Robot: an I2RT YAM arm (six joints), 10 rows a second.
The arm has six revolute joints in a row. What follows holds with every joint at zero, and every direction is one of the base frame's.
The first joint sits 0.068 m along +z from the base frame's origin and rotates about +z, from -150 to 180 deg.
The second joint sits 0.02 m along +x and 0.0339 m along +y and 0.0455 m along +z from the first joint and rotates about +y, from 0 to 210 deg.
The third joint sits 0.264 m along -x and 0.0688 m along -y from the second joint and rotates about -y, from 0 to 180 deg.
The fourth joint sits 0.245 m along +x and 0.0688 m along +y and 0.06 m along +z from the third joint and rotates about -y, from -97 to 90 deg.
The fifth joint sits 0.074 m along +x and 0.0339 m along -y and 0.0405 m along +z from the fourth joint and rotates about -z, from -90 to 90 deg.
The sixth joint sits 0.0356 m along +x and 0.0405 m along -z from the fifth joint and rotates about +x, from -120 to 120 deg.
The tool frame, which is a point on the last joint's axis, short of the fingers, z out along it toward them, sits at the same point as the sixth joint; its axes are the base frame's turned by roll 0, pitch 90 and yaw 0 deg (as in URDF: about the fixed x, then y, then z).
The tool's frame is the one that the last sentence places.
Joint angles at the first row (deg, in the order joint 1, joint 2, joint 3, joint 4, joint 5, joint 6):
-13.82, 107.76, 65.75, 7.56, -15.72, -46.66
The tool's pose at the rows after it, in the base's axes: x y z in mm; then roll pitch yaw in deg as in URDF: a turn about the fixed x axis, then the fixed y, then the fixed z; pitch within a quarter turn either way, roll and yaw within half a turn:
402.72, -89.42, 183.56, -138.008, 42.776, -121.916
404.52, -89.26, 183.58, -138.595, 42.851, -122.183
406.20, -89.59, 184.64, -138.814, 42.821, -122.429
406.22, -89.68, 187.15, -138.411, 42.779, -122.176
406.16, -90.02, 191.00, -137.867, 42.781, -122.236
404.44, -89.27, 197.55, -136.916, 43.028, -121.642
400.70, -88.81, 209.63, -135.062, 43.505, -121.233
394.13, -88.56, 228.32, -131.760, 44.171, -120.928
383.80, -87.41, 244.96, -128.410, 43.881, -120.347
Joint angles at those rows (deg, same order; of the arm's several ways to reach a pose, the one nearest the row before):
-13.87, 107.92, 65.82, 7.56, -15.82, -46.50
-13.80, 108.28, 66.45, 6.94, -15.99, -46.36
-13.78, 108.51, 67.09, 6.39, -15.91, -46.27
-13.79, 108.24, 67.28, 6.17, -15.82, -46.38
-13.80, 107.83, 67.54, 5.92, -15.41, -46.24
-13.75, 106.79, 67.49, 5.68, -15.33, -46.16
-13.75, 104.82, 67.32, 5.45, -14.63, -45.64
-13.79, 101.72, 66.96, 5.41, -12.93, -44.69
-13.81, 98.16, 65.86, 5.16, -10.94, -44.73

